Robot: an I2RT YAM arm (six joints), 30 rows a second.
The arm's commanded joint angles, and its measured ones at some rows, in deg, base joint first. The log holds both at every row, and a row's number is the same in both.
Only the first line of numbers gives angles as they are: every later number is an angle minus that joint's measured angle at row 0.
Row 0, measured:
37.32 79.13 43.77 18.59 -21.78 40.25
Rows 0 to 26, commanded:
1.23 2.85 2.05 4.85 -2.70 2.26
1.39 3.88 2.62 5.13 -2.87 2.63
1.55 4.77 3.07 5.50 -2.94 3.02
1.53 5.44 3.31 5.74 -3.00 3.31
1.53 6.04 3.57 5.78 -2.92 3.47
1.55 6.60 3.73 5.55 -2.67 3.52
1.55 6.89 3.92 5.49 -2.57 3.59
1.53 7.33 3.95 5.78 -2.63 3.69
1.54 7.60 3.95 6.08 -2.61 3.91
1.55 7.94 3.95 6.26 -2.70 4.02
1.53 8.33 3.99 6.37 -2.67 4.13
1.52 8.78 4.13 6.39 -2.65 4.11
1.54 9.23 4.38 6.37 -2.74 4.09
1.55 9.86 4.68 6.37 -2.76 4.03
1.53 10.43 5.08 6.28 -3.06 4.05
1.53 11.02 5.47 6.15 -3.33 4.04
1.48 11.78 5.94 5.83 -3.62 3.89
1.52 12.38 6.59 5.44 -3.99 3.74
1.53 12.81 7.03 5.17 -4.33 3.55
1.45 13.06 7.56 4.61 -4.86 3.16
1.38 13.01 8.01 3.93 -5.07 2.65
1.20 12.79 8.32 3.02 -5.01 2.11
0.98 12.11 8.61 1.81 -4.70 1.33
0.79 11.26 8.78 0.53 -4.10 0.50
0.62 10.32 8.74 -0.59 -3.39 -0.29
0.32 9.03 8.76 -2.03 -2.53 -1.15
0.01 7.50 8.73 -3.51 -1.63 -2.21
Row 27, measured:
0.44 9.62 8.48 -0.26 -3.52 1.49
